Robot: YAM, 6 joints.
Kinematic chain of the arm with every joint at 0, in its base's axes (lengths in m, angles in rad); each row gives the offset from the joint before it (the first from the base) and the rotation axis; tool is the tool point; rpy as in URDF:
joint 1: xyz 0 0 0.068 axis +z
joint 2: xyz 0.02 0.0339 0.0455 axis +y
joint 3: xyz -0.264 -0.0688 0 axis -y
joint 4: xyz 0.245 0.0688 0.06 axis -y
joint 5: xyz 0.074 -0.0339 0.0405 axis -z
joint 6: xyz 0.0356 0 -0.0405 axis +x
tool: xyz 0 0 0 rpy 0 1.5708 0
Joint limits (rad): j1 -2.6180..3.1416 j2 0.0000..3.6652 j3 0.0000..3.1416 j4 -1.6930..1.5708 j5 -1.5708..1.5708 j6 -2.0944..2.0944
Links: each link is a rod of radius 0.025 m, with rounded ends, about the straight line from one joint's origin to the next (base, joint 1, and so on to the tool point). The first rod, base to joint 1, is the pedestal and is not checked.
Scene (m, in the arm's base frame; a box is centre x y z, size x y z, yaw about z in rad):
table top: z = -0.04
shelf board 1: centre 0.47 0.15 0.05 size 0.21 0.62 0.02 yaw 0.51
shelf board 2: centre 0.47 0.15 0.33 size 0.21 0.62 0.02 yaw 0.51
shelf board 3: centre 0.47 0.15 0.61 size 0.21 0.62 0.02 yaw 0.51
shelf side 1: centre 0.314 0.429 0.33 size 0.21 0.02 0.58 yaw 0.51
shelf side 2: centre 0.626 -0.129 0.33 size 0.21 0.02 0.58 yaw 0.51
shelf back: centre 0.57 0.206 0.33 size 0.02 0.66 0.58 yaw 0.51
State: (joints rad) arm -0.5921 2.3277 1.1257 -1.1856 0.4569 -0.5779
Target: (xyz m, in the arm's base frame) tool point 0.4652 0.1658 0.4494
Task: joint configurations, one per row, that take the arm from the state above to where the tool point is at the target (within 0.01 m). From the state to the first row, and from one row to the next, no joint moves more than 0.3 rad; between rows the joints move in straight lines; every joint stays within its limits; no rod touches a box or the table.
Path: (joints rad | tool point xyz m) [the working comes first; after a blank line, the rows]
Joints at the target: 0.3636 2.1523 2.4158 -0.3233 0.2990 -0.5779
Straight joint move there: touches shelf board 2.

1: -0.6013 2.1999 1.3473 -1.0662 0.3299 -0.8144 | 0.2780 -0.2047 0.0807
2: -0.6106 2.0720 1.5688 -0.9467 0.2028 -1.0508 | 0.3265 -0.2372 0.1714
3: -0.6198 1.9442 1.7904 -0.8273 0.0758 -1.2873 | 0.3472 -0.2511 0.2901
4: -0.6290 1.8163 2.0119 -0.7079 -0.0513 -1.5237 | 0.3312 -0.2388 0.4224
5: -0.3461 1.9663 2.2935 -0.7187 0.1049 -1.4010 | 0.4085 -0.1513 0.4509
6: -0.0631 2.1163 2.5751 -0.7295 0.2611 -1.2783 | 0.4530 -0.0378 0.4725
7: 0.2199 2.2663 2.8568 -0.7403 0.4173 -1.1556 | 0.4566 0.0873 0.4865
8: 0.5029 2.4163 3.1384 -0.7511 0.5735 -1.0329 | 0.4173 0.2075 0.4926
9: 0.4564 2.3283 2.8975 -0.6085 0.4820 -0.8813 | 0.4389 0.1971 0.4837
10: 0.4100 2.2403 2.6567 -0.4659 0.3905 -0.7296 | 0.4552 0.1831 0.4692
11: 0.3636 2.1523 2.4158 -0.3233 0.2990 -0.5779 | 0.4652 0.1658 0.4494

